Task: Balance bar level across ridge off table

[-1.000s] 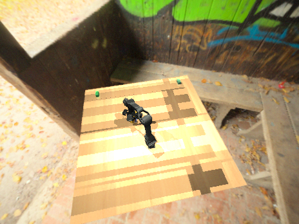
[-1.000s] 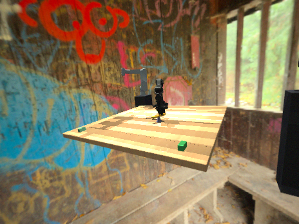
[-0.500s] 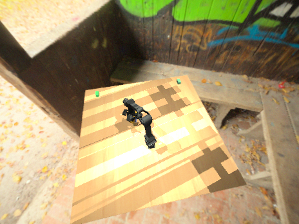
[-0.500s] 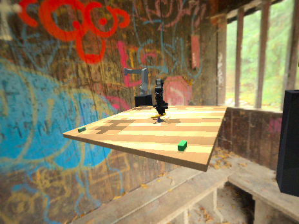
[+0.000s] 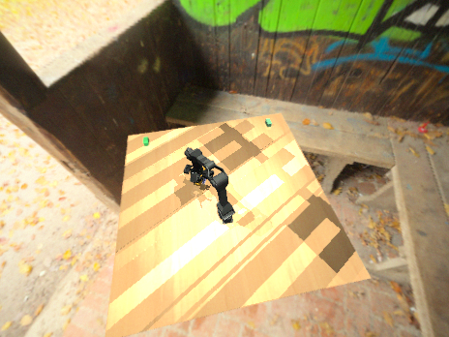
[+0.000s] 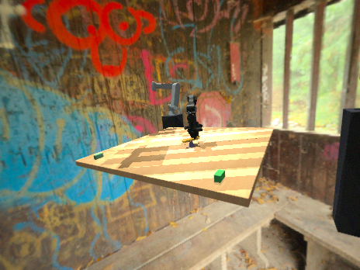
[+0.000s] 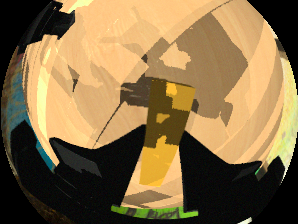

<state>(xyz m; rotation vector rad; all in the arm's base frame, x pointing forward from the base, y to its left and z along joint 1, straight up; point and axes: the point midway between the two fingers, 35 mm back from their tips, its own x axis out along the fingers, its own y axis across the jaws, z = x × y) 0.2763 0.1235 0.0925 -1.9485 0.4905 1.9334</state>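
Now: gripper tip 3 cm short of the bar and 1 cm to the left of it. The rest, counted from my gripper tip: green block: 46 cm ahead, 38 cm to the left, 4 cm below.
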